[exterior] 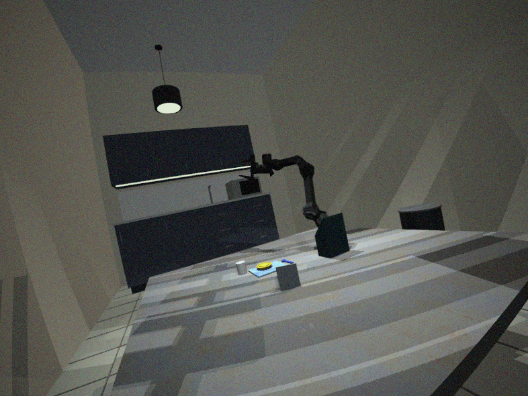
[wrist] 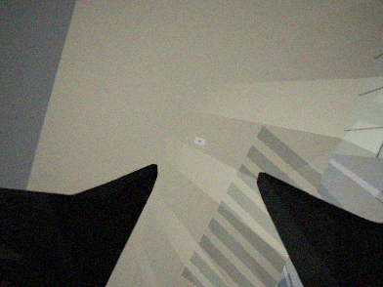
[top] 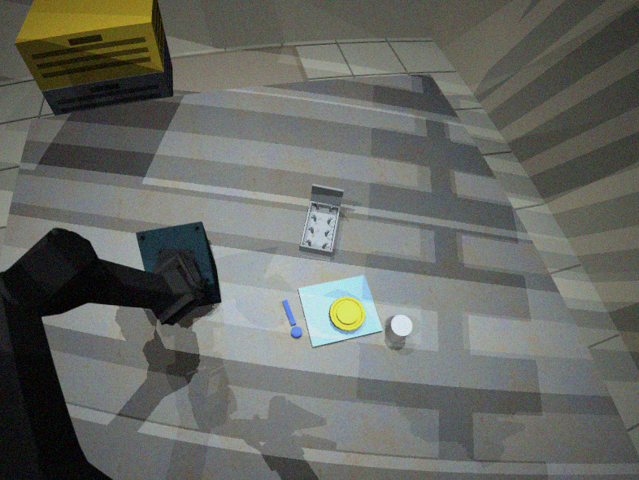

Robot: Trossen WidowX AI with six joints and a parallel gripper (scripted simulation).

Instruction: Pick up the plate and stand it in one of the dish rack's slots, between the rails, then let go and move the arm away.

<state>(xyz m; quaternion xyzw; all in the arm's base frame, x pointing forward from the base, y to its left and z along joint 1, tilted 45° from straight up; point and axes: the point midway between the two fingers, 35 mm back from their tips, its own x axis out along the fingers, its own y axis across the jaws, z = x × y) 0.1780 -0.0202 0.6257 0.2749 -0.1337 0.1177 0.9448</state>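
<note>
My gripper tip is now 5 cm short of the yellow plate, 39 cm to the right of it and 52 cm above it. Also, from my gripper tip: white cup (15 cm ahead, 34 cm to the left, 52 cm below); light blue mat (4 cm ahead, 40 cm to the left, 54 cm below); blue spoon (6 cm behind, 38 cm to the left, 54 cm below).
</note>
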